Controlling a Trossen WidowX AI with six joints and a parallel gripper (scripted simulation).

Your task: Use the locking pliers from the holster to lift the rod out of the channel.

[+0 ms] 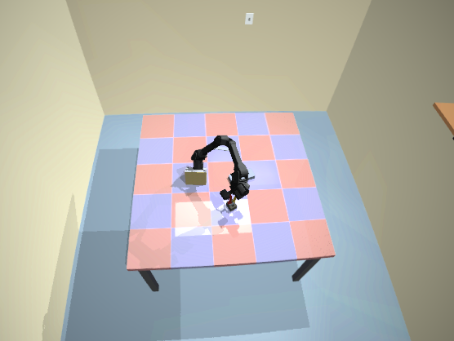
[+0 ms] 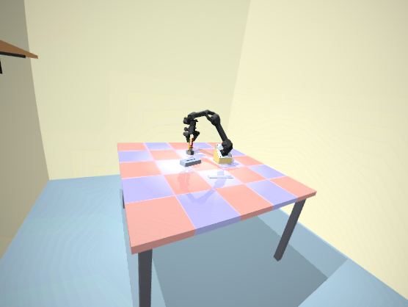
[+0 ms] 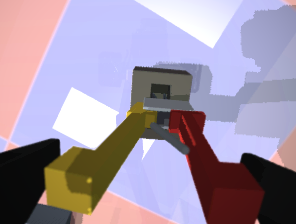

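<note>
Now: gripper tip 10 mm short of the yellow handle, 10 mm to the right of it and 20 mm above it. Round my gripper tip: brass rod (110 mm ahead, 220 mm to the left, 110 mm below); then holster (10 mm behind, 110 mm below); then grey channel block (110 mm ahead, 220 mm to the left, 110 mm below).
</note>
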